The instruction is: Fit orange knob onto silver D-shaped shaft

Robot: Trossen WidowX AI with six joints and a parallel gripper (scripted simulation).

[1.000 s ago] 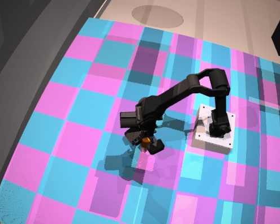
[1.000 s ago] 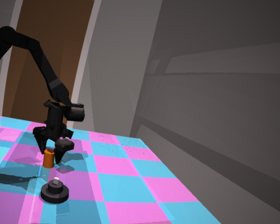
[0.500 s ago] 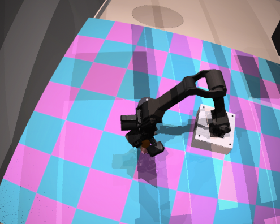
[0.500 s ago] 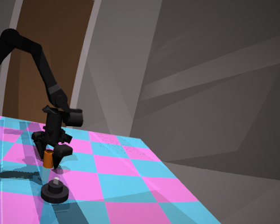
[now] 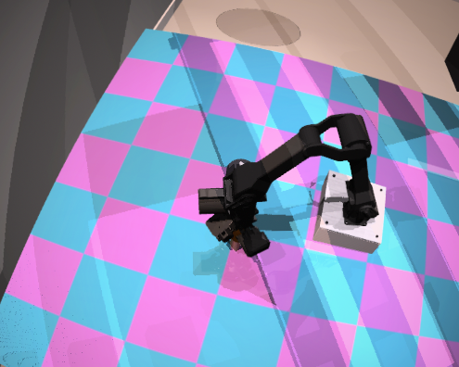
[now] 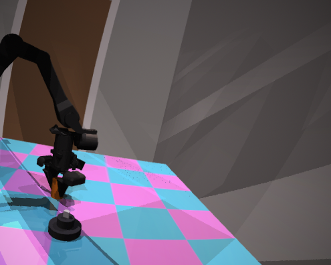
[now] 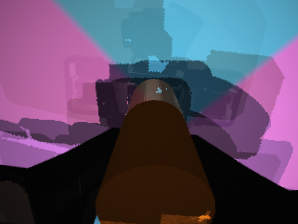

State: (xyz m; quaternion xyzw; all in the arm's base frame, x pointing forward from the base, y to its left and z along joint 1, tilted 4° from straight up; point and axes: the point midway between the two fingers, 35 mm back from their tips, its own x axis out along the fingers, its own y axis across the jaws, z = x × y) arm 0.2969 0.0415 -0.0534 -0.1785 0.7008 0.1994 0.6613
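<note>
Right now the round pedestal is 19 cm to the right of my gripper tip and 2 cm above it. From my gripper tip the other things lie so: orange knob 3 cm above.
</note>
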